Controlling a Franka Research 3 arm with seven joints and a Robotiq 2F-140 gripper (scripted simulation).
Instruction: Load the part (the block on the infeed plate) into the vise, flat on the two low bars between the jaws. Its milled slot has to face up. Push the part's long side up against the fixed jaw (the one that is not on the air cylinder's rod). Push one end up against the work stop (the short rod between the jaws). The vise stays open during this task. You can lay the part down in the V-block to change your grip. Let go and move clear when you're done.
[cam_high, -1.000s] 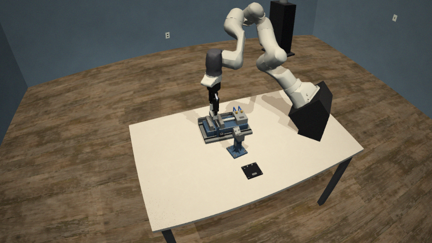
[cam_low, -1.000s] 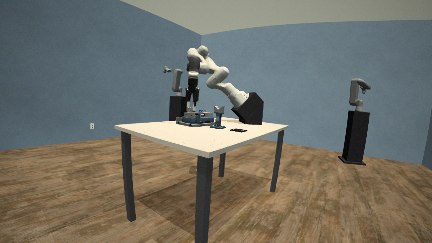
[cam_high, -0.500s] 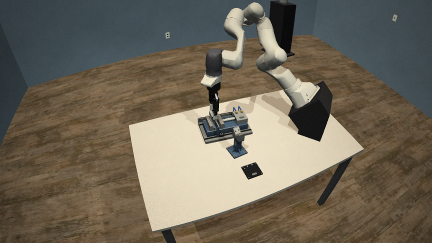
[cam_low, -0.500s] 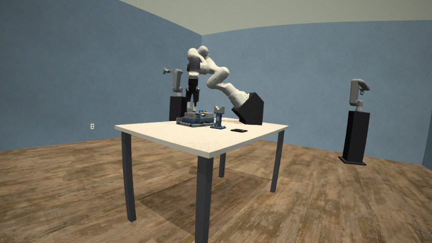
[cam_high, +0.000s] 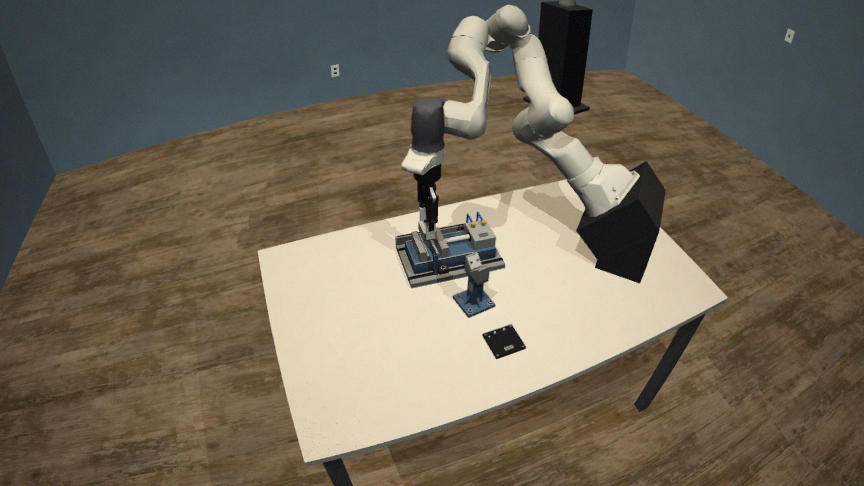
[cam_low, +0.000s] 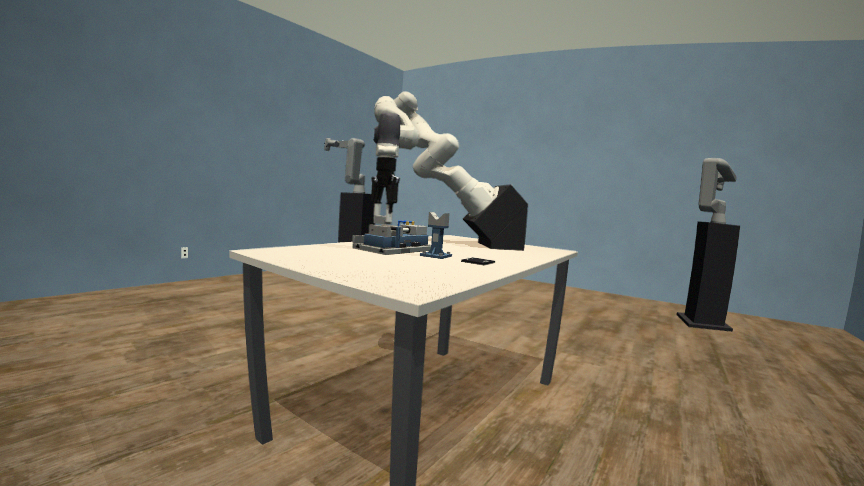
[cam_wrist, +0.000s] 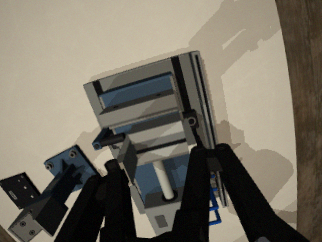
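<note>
The vise lies 10 cm below my hand, 6 cm behind it and 4 cm to the left of it. Also, from my hand: part 2 cm below; then black infeed plate 39 cm to the left, 14 cm below, 2 cm ahead; then air cylinder 15 cm behind, 7 cm to the left, 6 cm below.
</note>
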